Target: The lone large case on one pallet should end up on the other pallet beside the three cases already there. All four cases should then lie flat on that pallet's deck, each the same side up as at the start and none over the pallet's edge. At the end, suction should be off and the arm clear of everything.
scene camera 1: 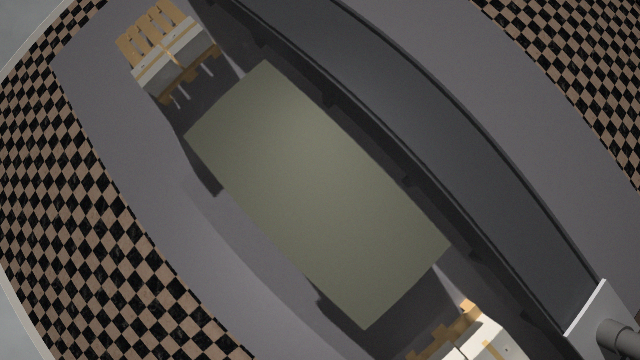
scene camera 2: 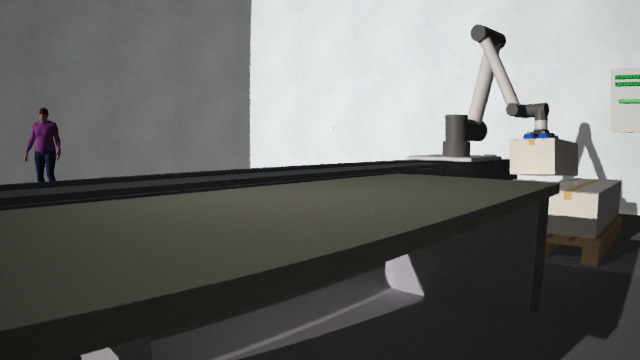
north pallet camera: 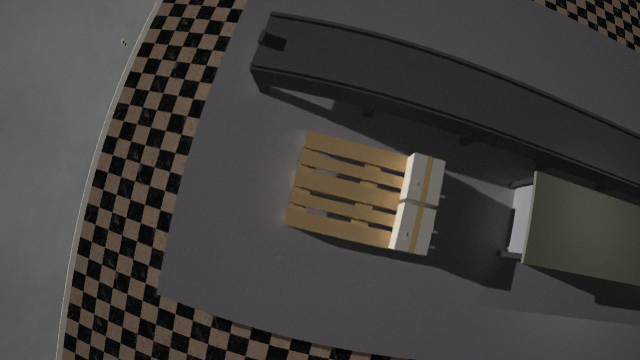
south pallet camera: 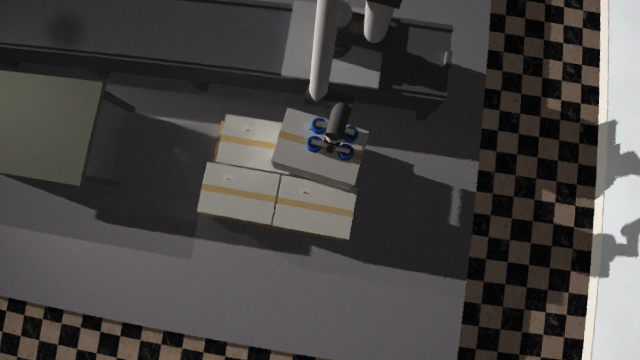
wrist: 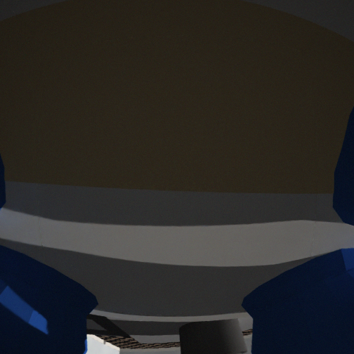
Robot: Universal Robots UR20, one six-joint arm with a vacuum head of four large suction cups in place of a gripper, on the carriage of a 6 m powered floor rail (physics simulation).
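Frame: origin at the arm's base, x down, y back, z left, level; centimetres.
Seen in the pictures: arm's base at its link origin: (scene camera 1: 605, 332) (scene camera 2: 456, 156).
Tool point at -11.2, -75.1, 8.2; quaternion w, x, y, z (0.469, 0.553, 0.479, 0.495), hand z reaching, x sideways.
Offsets run from my tool point to a thing's middle, as dx, dy, dz. "*": to the spot under its first point. Level surfaces: height alone.
My suction head (scene camera 2: 540, 135) (south pallet camera: 332, 139), with four blue cups, is shut on the large case @[+10.4, -5.5, -7.6] (scene camera 2: 532, 157) (south pallet camera: 305, 164) (wrist: 175, 245). The case hangs level, with a gap below it, above the back right corner of the south pallet @[* +60.7, -59.4, -97.4] (scene camera 2: 591, 252) in the south pallet view. It is turned slightly against the other cases. Three large cases lie flat on that pallet: one back left (south pallet camera: 247, 156), one front left (south pallet camera: 237, 202), one front right (south pallet camera: 315, 217). The held case hides the deck beneath it and overlaps the back left case's edge in this view.
The north pallet (north pallet camera: 345, 187) bears two cases (north pallet camera: 424, 180) (north pallet camera: 414, 227) along one end. A long green table @[dx +15.2] (scene camera 1: 315, 195) (scene camera 2: 250, 235) stands between the pallets. The floor rail (scene camera 1: 425, 125) runs alongside. A person (scene camera 2: 45, 135) stands beyond the rail.
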